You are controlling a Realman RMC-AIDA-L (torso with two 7-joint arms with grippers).
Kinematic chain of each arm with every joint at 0, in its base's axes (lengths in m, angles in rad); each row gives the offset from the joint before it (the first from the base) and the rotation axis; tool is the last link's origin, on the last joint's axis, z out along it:
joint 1: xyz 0 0 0.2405 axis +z
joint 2: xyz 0 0 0 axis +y
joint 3: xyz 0 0 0.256 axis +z
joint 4: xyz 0 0 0 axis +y
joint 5: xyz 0 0 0.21 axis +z
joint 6: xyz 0 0 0 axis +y
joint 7: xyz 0 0 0.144 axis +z
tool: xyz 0 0 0
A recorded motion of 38 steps. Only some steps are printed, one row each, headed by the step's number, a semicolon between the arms.
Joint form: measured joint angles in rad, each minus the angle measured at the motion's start. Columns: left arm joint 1, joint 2, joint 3, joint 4, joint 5, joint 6, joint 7; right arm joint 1, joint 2, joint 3, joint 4, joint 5, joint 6, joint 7.
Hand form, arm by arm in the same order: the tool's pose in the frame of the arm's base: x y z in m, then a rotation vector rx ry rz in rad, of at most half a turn. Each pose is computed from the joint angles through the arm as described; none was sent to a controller.
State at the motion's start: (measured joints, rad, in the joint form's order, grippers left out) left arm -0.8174 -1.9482 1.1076 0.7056 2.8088 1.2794 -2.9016; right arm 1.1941 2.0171 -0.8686 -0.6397 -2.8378 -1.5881 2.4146
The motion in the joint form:
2: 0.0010 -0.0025 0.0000 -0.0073 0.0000 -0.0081 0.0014; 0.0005 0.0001 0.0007 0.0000 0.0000 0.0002 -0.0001
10: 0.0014 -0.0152 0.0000 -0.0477 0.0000 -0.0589 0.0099; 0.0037 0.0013 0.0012 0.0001 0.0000 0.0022 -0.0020
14: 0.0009 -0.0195 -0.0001 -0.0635 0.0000 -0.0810 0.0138; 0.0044 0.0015 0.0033 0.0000 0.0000 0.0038 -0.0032
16: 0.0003 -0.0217 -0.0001 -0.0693 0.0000 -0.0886 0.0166; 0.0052 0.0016 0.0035 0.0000 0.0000 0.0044 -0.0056
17: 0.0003 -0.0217 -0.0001 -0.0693 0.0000 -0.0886 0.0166; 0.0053 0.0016 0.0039 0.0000 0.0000 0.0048 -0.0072
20: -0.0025 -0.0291 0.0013 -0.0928 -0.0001 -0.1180 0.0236; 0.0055 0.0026 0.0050 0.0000 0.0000 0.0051 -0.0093
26: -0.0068 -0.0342 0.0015 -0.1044 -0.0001 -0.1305 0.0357; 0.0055 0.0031 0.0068 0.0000 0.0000 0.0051 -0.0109
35: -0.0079 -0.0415 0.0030 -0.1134 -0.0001 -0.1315 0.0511; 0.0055 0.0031 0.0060 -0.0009 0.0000 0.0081 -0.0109
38: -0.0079 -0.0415 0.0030 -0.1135 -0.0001 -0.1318 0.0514; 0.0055 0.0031 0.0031 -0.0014 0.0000 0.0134 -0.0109
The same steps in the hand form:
2: -0.2804 0.4096 0.0315 -1.9500 -1.5833 0.4969; 0.1278 0.4277 0.0010 -2.6859 1.0594 -0.6062
10: -0.2860 0.4079 0.0213 -1.9519 -1.5824 0.4890; 0.1263 0.4281 0.0005 -2.6885 1.0519 -0.6041
14: -0.2880 0.4078 0.0177 -1.9524 -1.5788 0.4841; 0.1259 0.4284 0.0005 -2.6890 1.0501 -0.6003
16: -0.2885 0.4076 0.0161 -1.9547 -1.5765 0.4832; 0.1255 0.4286 0.0004 -2.6907 1.0457 -0.5998
17: -0.2885 0.4076 0.0161 -1.9547 -1.5765 0.4832; 0.1255 0.4287 0.0005 -2.6916 1.0436 -0.5993
20: -0.2904 0.4071 0.0101 -1.9601 -1.5696 0.4803; 0.1253 0.4285 0.0000 -2.6940 1.0414 -0.5982
26: -0.2900 0.4071 0.0063 -1.9738 -1.5577 0.4825; 0.1252 0.4285 -0.0001 -2.6957 1.0409 -0.5964
35: -0.2900 0.4046 0.0014 -1.9939 -1.5520 0.4961; 0.1250 0.4290 0.0000 -2.6937 1.0377 -0.5943
38: -0.2900 0.4046 0.0014 -1.9941 -1.5516 0.4961; 0.1249 0.4297 0.0000 -2.6904 1.0318 -0.5933

